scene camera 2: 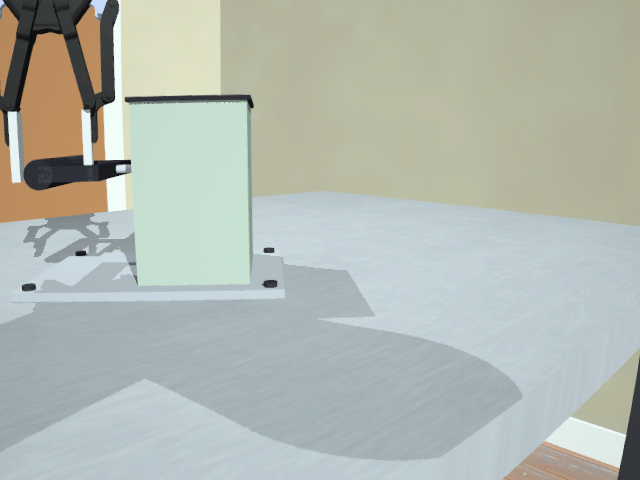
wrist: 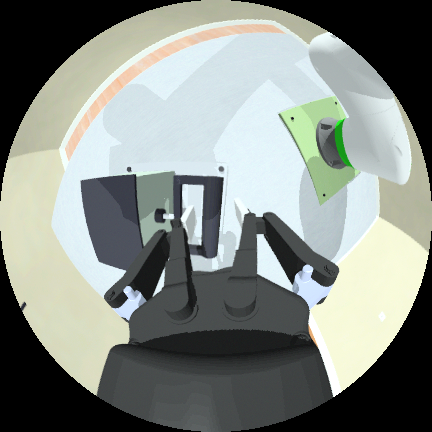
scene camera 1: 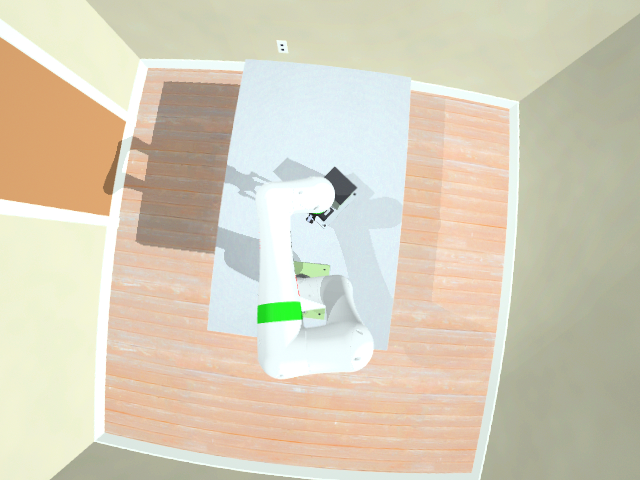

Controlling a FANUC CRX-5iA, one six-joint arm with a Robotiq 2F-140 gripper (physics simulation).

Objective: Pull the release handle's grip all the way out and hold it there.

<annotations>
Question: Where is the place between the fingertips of my gripper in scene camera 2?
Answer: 54, 179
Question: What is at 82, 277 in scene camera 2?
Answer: A base plate.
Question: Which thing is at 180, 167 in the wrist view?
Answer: A base plate.
</annotations>
